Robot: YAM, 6 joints.
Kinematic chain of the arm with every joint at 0, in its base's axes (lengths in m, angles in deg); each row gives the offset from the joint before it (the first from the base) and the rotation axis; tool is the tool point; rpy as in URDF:
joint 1: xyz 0 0 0.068 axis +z
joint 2: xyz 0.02 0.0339 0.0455 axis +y
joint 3: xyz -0.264 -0.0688 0 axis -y
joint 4: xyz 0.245 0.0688 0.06 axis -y
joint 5: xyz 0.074 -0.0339 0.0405 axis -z
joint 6: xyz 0.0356 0 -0.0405 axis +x
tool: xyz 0 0 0 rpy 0 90 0
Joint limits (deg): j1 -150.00..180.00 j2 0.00..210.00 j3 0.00..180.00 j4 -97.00..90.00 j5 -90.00..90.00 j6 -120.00..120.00
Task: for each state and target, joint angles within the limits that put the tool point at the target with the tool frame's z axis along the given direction. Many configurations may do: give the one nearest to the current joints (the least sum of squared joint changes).
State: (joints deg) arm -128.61 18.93 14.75 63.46 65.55 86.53
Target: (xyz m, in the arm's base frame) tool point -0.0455 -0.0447 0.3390 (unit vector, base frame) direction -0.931 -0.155 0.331
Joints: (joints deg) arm -107.51 10.64 25.21 23.15 57.25 86.53
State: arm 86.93 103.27 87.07 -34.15 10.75 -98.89
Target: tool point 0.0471 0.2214 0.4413 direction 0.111 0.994 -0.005
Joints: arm 76.94 59.45 69.29 -10.13 -6.69 -98.89
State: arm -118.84 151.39 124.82 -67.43 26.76 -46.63
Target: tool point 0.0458 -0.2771 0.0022 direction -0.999 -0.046 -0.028
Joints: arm -73.55 151.51 73.27 -95.08 76.09 -46.63
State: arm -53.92 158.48 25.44 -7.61 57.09 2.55
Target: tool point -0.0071 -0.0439 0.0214 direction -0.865 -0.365 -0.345
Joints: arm -52.54 124.70 0.15 0.13 65.28 2.55
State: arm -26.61 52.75 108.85 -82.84 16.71 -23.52
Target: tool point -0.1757 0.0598 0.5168 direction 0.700 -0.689 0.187
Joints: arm -22.80 33.65 130.88 -85.64 21.34 -23.52
